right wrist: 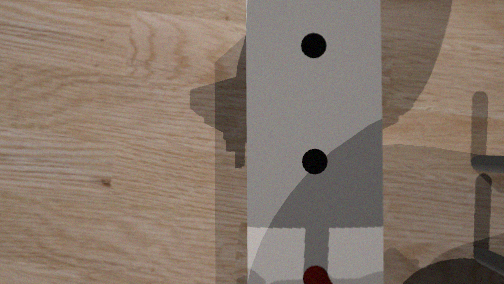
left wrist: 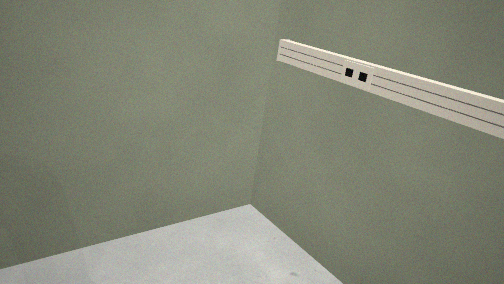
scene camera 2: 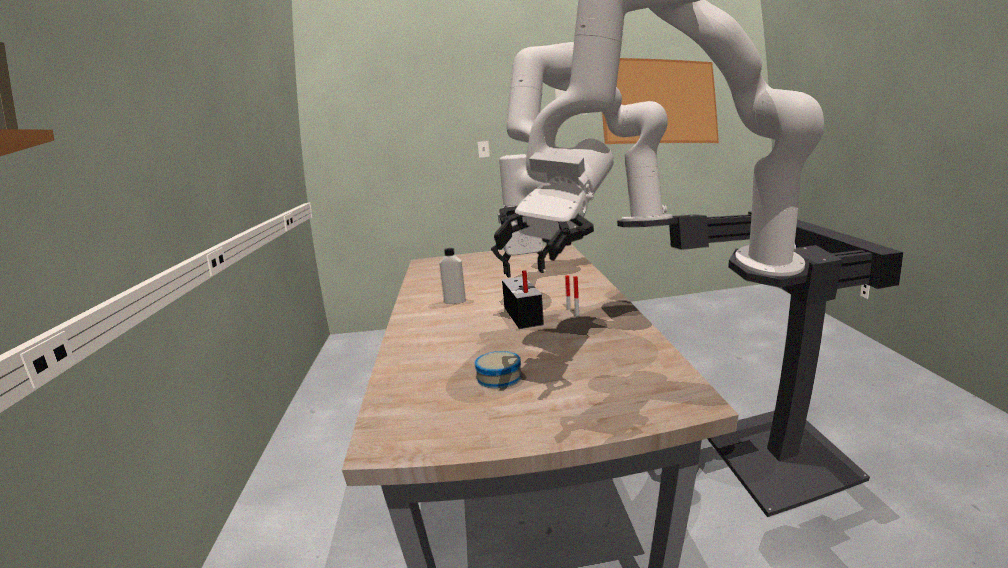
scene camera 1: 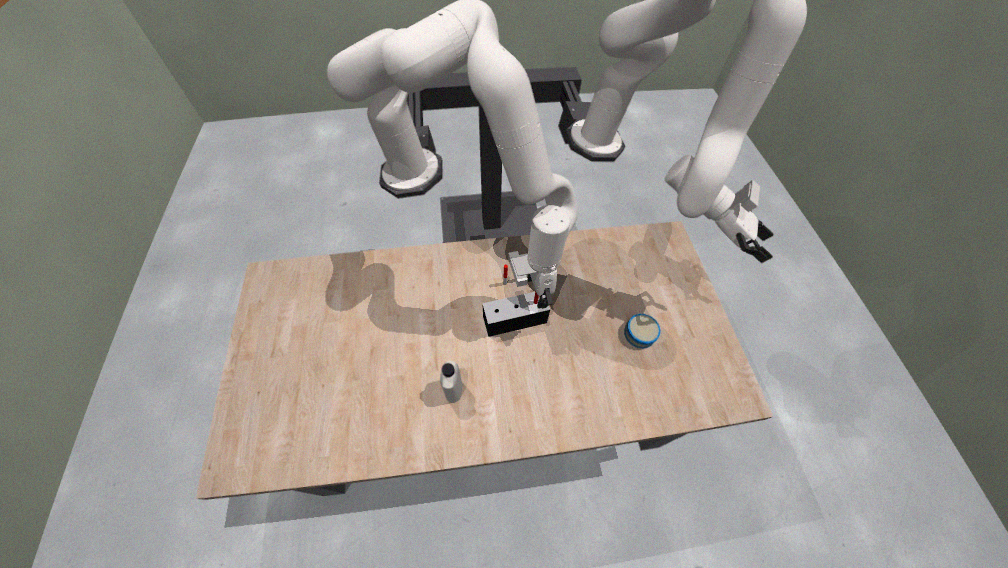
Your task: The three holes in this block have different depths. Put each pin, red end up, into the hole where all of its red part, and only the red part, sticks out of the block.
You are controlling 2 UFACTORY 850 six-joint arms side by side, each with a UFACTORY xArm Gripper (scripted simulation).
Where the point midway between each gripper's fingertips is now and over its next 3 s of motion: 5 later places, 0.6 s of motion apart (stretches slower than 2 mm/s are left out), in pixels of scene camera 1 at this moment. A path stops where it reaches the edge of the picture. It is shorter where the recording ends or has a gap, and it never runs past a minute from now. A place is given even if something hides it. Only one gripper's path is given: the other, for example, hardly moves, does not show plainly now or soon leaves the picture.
My right gripper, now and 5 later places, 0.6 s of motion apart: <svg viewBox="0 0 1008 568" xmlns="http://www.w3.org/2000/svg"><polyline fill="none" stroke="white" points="537,293 538,290 538,288 539,283 540,277 543,263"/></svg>
